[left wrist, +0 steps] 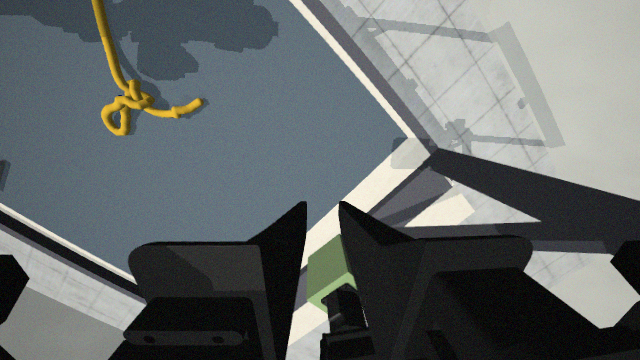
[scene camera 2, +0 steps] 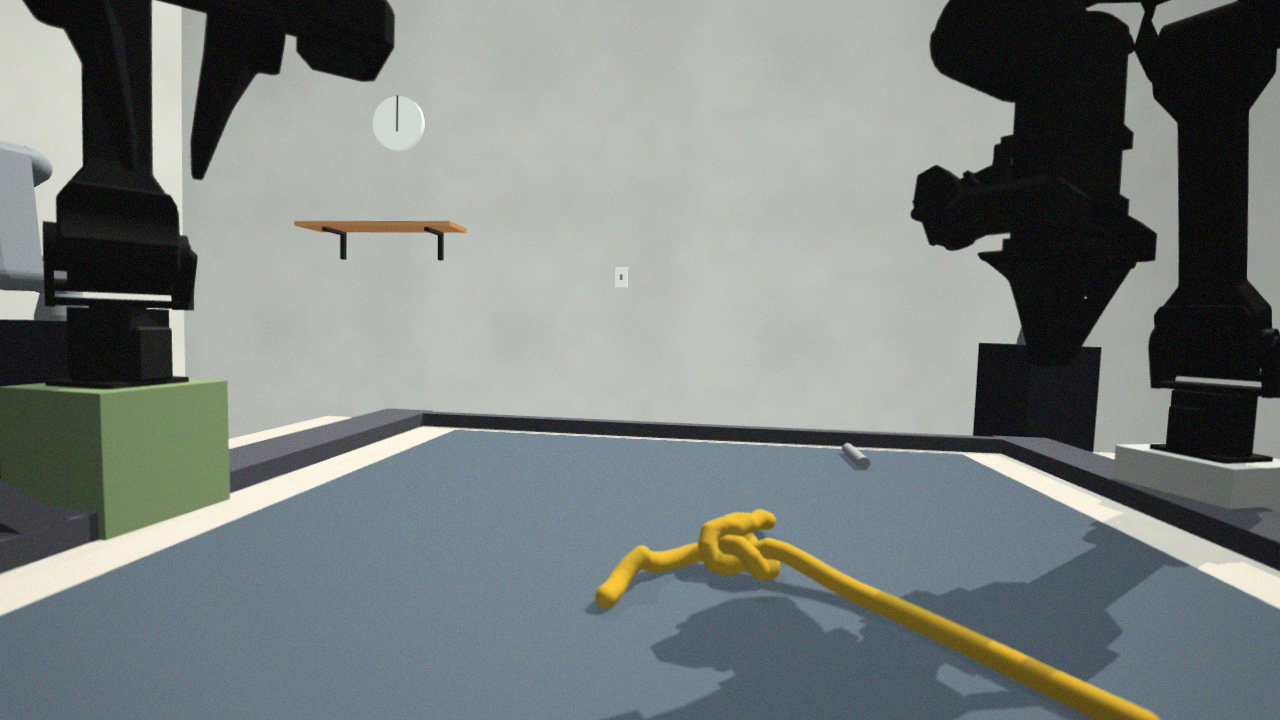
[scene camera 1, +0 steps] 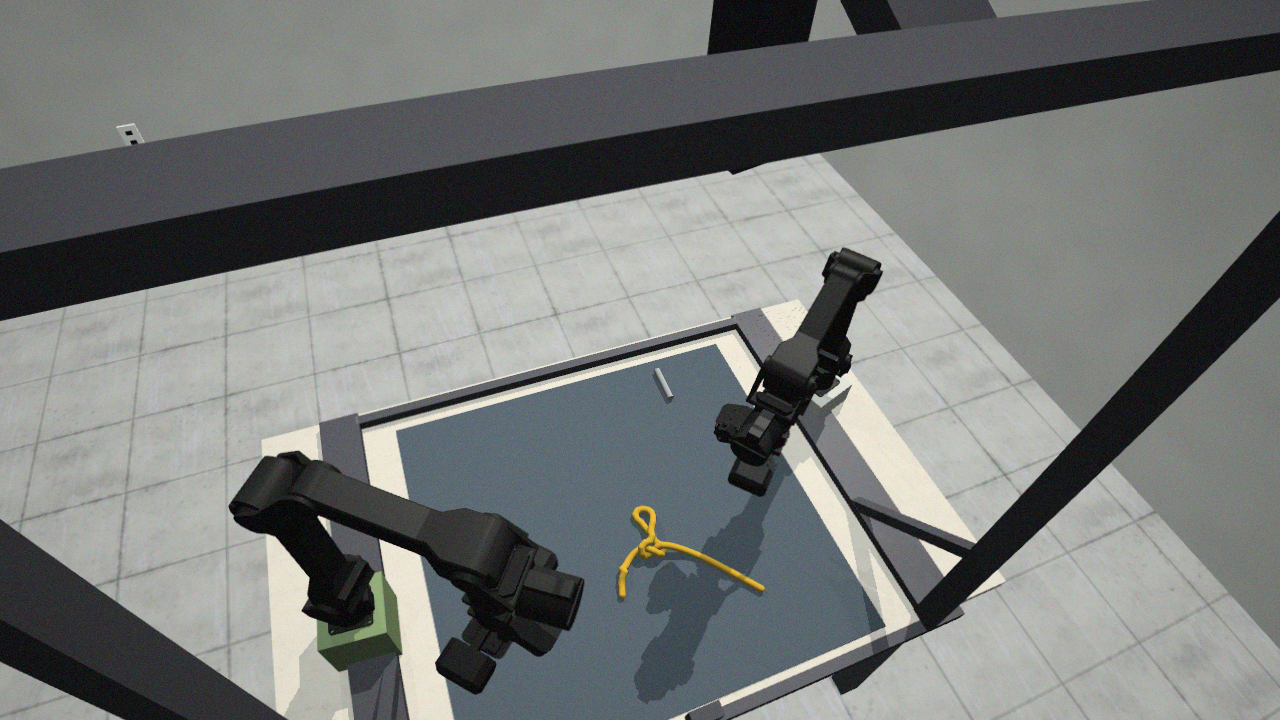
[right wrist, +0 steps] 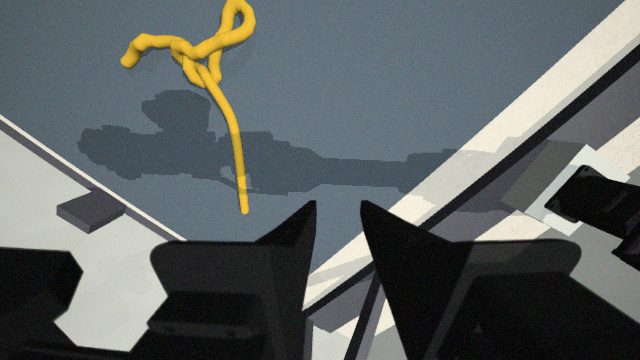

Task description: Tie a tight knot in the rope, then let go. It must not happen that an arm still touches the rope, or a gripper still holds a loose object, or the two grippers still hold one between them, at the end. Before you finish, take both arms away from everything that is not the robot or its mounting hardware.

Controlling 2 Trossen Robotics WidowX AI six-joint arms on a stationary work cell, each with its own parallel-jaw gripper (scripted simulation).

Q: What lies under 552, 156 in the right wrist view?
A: A white base.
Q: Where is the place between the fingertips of my right gripper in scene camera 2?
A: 1051, 366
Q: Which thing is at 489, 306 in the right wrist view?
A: My right gripper.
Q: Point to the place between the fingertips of my left gripper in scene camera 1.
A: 506, 633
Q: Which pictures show my left gripper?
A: The left wrist view, scene camera 2 and scene camera 1 only.
